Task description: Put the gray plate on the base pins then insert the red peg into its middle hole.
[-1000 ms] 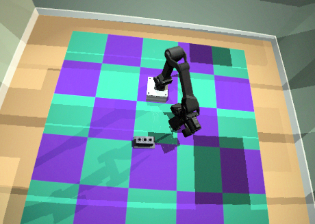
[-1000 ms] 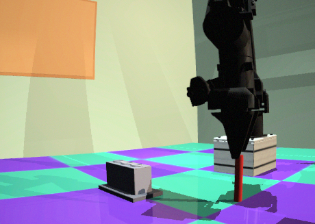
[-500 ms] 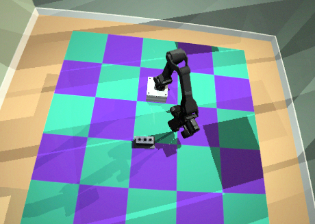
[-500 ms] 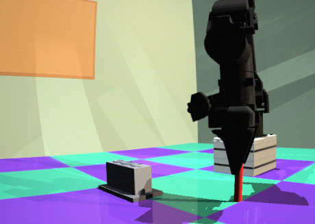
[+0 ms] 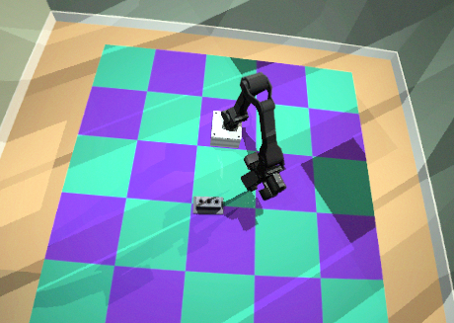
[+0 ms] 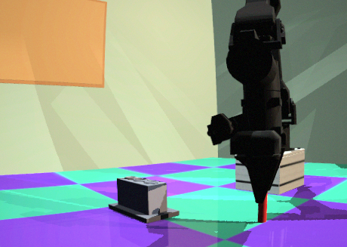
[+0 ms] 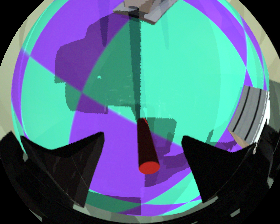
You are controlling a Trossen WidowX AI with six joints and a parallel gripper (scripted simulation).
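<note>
Right now the gray plate is 170 mm to the right of my gripper tip and 120 mm ahead of it. From my gripper tip the other things lie so: gray base: 170 mm to the right, 120 mm ahead, 30 mm below; red peg: right at my gripper tip.
</note>
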